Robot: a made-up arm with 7 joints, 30 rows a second.
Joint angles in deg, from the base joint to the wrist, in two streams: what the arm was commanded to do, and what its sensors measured. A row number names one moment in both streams.
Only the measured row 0 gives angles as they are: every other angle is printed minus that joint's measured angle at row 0.
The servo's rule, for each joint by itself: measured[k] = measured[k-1] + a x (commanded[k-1-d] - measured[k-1]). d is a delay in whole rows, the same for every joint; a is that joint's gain. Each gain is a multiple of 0.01, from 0.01 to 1. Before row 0 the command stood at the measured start. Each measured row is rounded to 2 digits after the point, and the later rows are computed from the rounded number. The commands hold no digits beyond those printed.
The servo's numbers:
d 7
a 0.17 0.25 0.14 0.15 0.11 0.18 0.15
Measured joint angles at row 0: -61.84 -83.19 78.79 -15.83 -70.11 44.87 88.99
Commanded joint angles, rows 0 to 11: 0.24 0.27 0.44 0.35 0.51 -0.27 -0.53; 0.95 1.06 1.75 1.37 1.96 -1.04 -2.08; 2.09 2.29 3.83 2.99 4.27 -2.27 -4.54; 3.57 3.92 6.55 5.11 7.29 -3.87 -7.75; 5.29 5.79 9.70 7.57 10.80 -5.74 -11.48; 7.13 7.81 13.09 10.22 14.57 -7.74 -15.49; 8.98 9.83 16.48 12.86 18.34 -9.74 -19.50; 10.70 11.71 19.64 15.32 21.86 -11.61 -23.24; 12.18 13.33 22.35 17.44 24.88 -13.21 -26.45; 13.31 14.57 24.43 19.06 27.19 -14.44 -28.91; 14.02 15.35 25.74 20.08 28.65 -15.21 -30.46; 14.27 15.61 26.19 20.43 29.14 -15.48 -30.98
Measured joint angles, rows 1 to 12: 0.00 0.00 0.00 0.00 0.00 0.00 0.00; 0.00 0.00 0.00 0.00 0.00 0.00 0.00; 0.00 0.00 0.00 0.00 0.00 0.00 0.00; 0.00 0.00 0.00 0.00 0.00 0.00 0.00; 0.00 0.00 0.00 0.00 0.00 0.00 0.00; 0.00 0.00 0.00 0.00 0.00 0.00 0.00; 0.00 0.00 0.00 0.00 0.00 0.00 0.00; 0.04 0.07 0.06 0.05 0.06 -0.05 -0.08; 0.19 0.32 0.30 0.25 0.27 -0.23 -0.38; 0.51 0.81 0.79 0.66 0.71 -0.60 -1.00; 1.03 1.59 1.60 1.33 1.43 -1.19 -2.01; 1.75 2.64 2.73 2.27 2.46 -2.01 -3.43
